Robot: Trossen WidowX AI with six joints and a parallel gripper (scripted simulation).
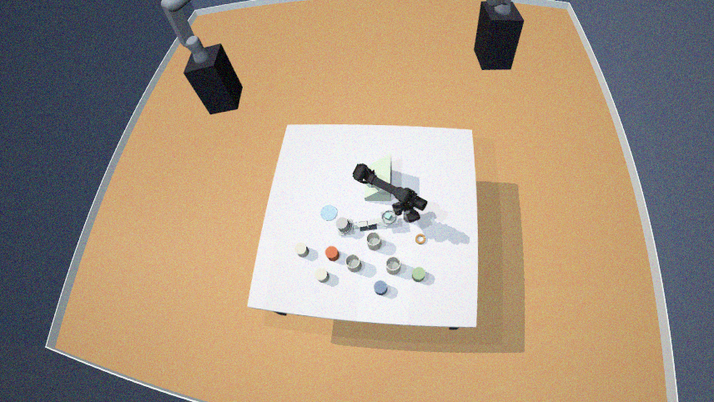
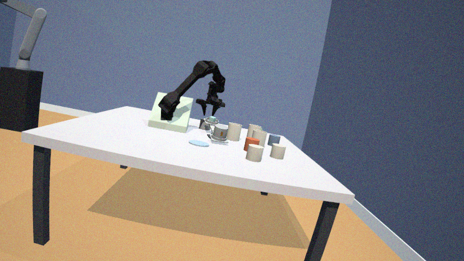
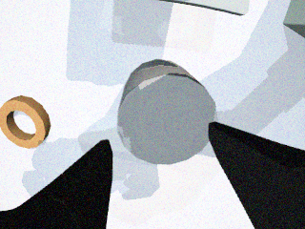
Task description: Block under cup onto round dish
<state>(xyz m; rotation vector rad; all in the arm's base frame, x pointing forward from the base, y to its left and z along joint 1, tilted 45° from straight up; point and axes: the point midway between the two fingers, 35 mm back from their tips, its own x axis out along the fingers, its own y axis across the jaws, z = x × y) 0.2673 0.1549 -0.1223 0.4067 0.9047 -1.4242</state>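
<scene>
The grey cup lies 50 mm below my gripper tip, 20 mm to the left of it and 10 mm behind it. Round my gripper tip: teal block (120 mm to the right, 10 mm ahead); orange cylinder (460 mm to the right, 200 mm ahead, 50 mm below); pale blue dish (470 mm to the right, 90 mm below, 80 mm behind).
</scene>
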